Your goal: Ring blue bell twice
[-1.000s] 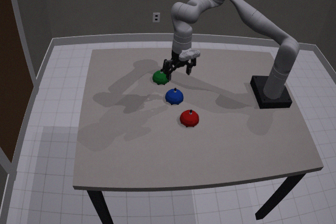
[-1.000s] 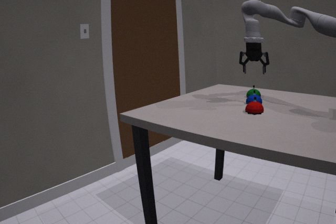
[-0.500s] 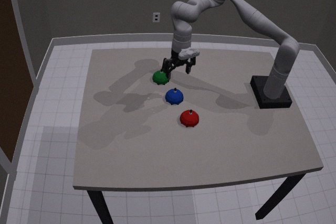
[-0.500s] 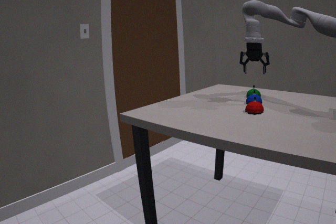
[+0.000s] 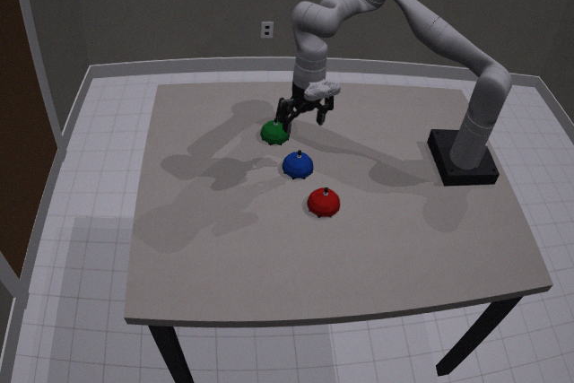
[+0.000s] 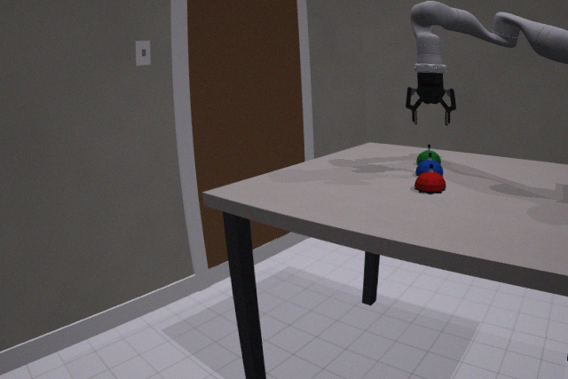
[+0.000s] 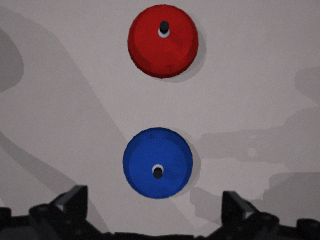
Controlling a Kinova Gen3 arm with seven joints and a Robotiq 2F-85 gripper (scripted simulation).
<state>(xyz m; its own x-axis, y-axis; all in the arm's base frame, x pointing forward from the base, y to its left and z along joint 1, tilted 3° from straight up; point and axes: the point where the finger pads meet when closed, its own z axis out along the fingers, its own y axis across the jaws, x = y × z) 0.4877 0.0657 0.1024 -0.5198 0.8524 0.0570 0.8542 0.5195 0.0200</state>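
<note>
Now: the blue bell 11 cm below my hand. From my hand the other things lie so: red bell (12 cm to the left, 11 cm below, 7 cm behind); green bell (12 cm to the right, 11 cm below, 8 cm ahead).
</note>
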